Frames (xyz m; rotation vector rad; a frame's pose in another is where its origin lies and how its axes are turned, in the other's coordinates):
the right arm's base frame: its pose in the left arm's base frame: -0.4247 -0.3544 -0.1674 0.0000 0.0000 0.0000
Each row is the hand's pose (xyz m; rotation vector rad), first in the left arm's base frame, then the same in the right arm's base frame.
Working: the left arm's base frame: its pose in the right arm's base frame: 0.4247 0.3544 0.1674 0.0000 0.0000 0.0000

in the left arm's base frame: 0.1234 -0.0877 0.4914 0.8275 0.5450 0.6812
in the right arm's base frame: 0.5481 0.2667 0.6588 0.8275 0.5450 0.6812
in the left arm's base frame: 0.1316 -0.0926 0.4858 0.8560 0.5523 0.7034
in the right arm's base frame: 0.5563 0.2618 0.6532 0.8560 0.5523 0.7034
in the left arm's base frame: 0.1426 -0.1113 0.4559 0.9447 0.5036 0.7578
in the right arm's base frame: 0.5673 0.2431 0.6233 0.9447 0.5036 0.7578
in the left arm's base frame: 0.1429 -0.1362 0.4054 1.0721 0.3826 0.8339
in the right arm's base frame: 0.5676 0.2182 0.5728 1.0721 0.3826 0.8339
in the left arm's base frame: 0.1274 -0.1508 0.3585 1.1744 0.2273 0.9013
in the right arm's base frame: 0.5521 0.2036 0.5259 1.1744 0.2273 0.9013
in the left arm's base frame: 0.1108 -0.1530 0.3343 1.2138 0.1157 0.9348
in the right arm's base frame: 0.5355 0.2014 0.5017 1.2138 0.1157 0.9348
